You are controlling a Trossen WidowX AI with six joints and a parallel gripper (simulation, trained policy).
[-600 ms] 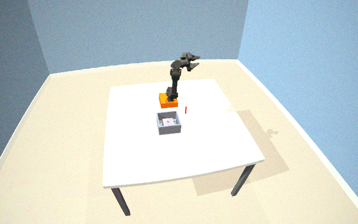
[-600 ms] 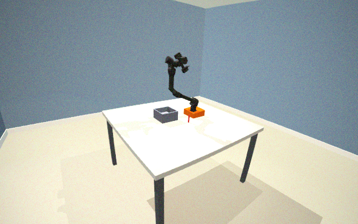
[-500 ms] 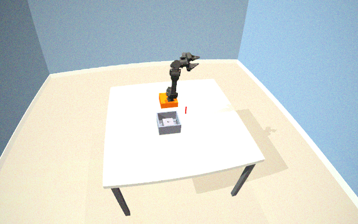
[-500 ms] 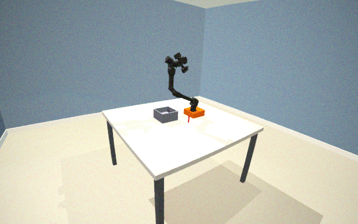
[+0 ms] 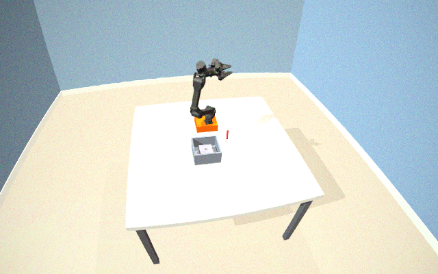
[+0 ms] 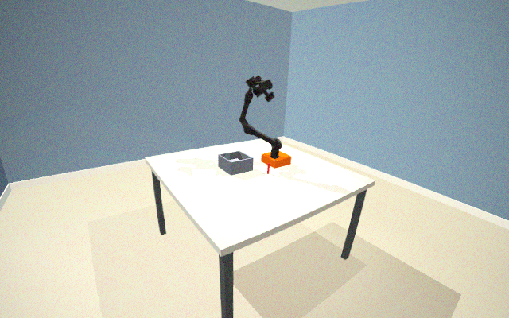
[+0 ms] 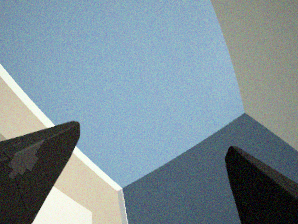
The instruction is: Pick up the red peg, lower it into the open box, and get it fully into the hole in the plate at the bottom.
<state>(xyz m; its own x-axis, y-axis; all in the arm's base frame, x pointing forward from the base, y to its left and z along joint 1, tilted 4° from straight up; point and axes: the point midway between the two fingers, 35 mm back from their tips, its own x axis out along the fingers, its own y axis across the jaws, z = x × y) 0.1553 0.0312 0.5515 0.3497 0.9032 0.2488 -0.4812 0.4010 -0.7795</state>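
Right now my gripper tip is 3 cm past the red peg, 2 cm to the right of it and 57 cm above it. Also, from my gripper tip: grey box (10 cm ahead, 20 cm to the right, 58 cm below); pale plate (10 cm ahead, 20 cm to the right, 56 cm below).
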